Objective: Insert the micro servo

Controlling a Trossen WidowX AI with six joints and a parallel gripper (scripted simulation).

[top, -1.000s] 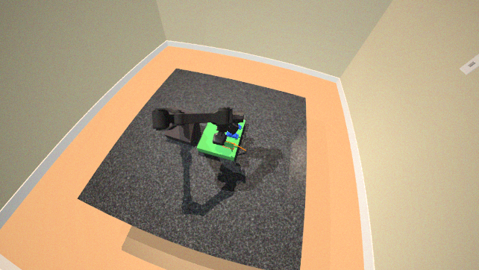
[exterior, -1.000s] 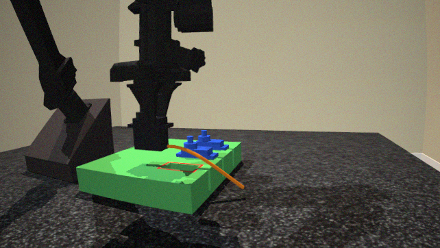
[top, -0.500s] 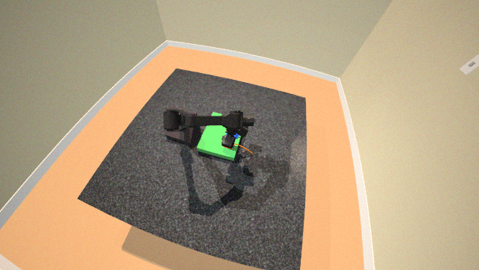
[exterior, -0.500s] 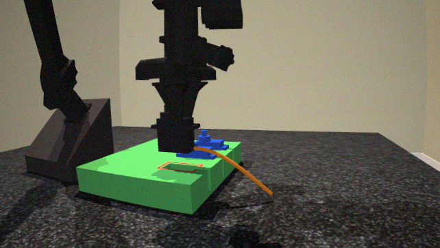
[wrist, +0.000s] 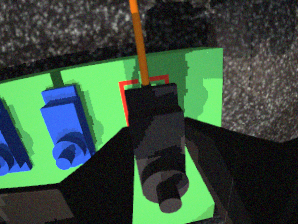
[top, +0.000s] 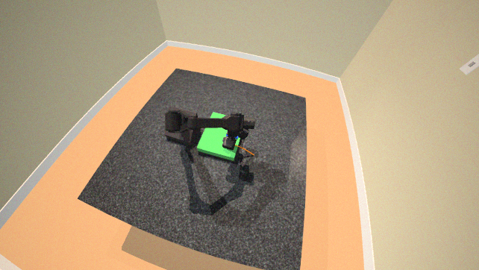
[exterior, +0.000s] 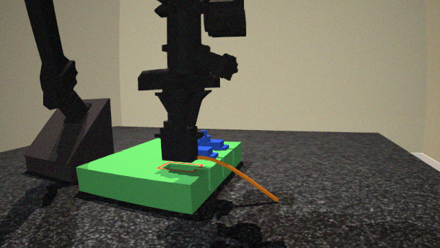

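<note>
Right now the green deck is 13 cm behind my gripper tip, 8 cm below it and 7 cm to the left of it.
</note>
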